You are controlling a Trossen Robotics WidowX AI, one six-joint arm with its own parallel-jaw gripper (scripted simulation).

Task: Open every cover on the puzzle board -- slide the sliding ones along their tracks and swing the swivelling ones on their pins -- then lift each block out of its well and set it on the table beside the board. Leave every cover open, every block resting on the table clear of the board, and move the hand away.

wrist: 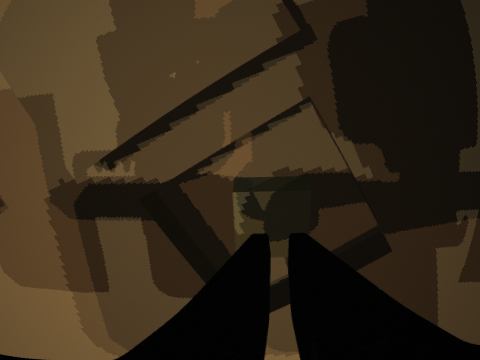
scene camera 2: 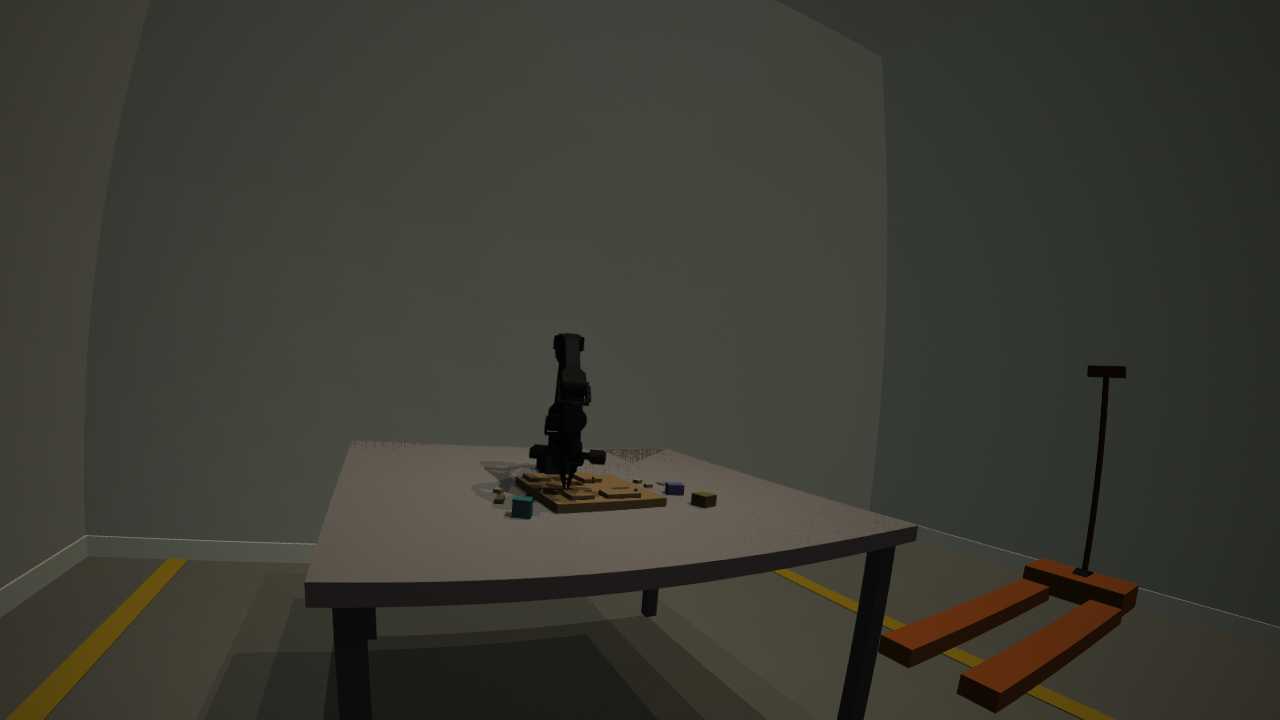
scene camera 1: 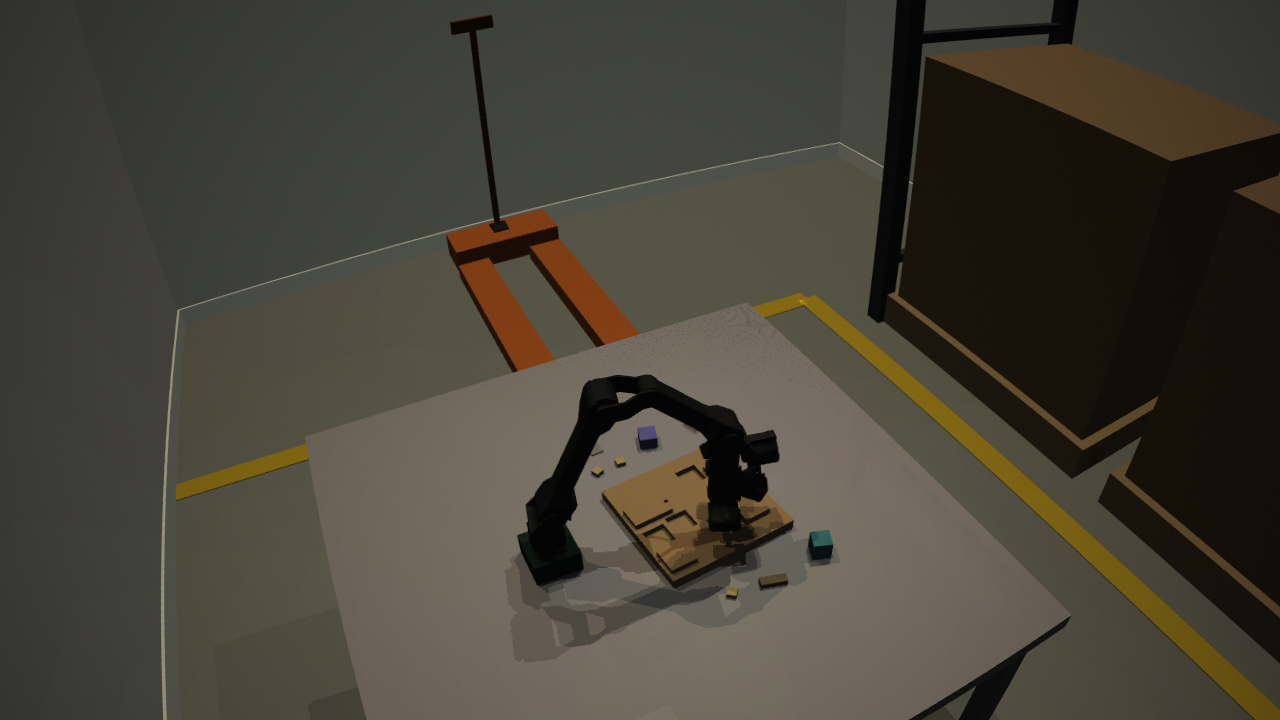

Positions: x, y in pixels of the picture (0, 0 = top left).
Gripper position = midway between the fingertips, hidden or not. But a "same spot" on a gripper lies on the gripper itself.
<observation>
my gripper: wrist; scene camera 2; scene camera 1 721, 521
same spot on tan puzzle board: (wrist: 370, 108) = (scene camera 2: 554, 491)
same spot on my gripper: (wrist: 331, 304) = (scene camera 2: 563, 474)
</observation>
